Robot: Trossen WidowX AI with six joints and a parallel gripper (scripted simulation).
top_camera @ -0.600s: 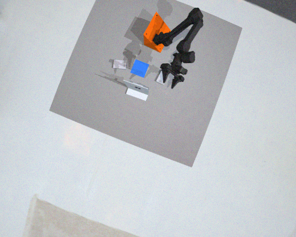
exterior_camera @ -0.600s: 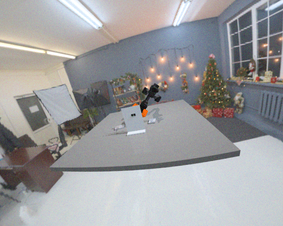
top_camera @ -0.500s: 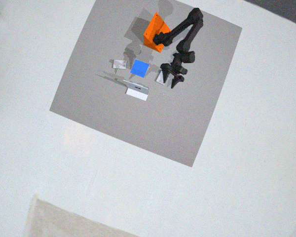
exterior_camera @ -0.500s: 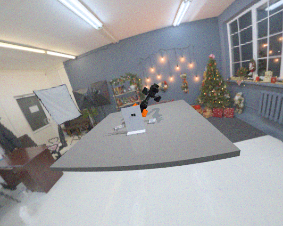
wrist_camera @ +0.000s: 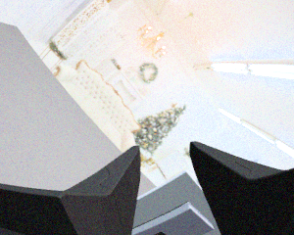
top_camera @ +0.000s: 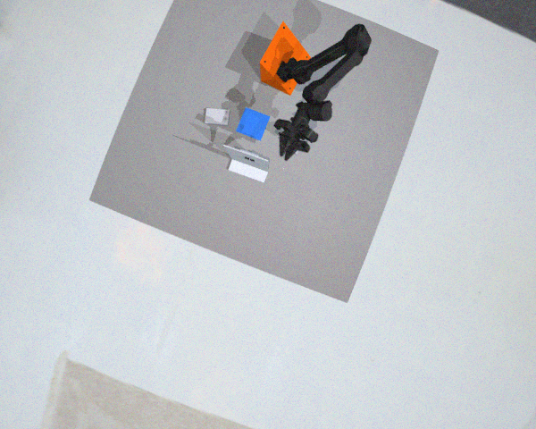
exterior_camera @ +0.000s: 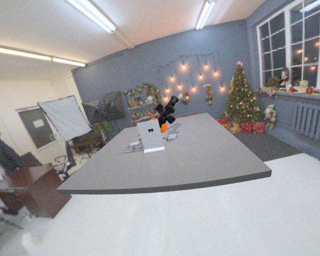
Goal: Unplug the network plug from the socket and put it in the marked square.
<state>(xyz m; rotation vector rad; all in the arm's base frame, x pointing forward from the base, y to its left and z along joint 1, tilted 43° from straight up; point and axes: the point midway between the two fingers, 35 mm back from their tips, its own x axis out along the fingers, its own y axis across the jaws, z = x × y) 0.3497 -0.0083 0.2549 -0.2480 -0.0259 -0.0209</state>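
Right now my gripper tip is 2 cm short of the pale network plug, 13 cm to the left of it and 8 cm above it. The rest, counted from my gripper tip: blue marked square (14 cm behind, 20 cm to the right, 25 cm below); then grey upright panel (4 cm ahead, 12 cm to the right, 14 cm below).
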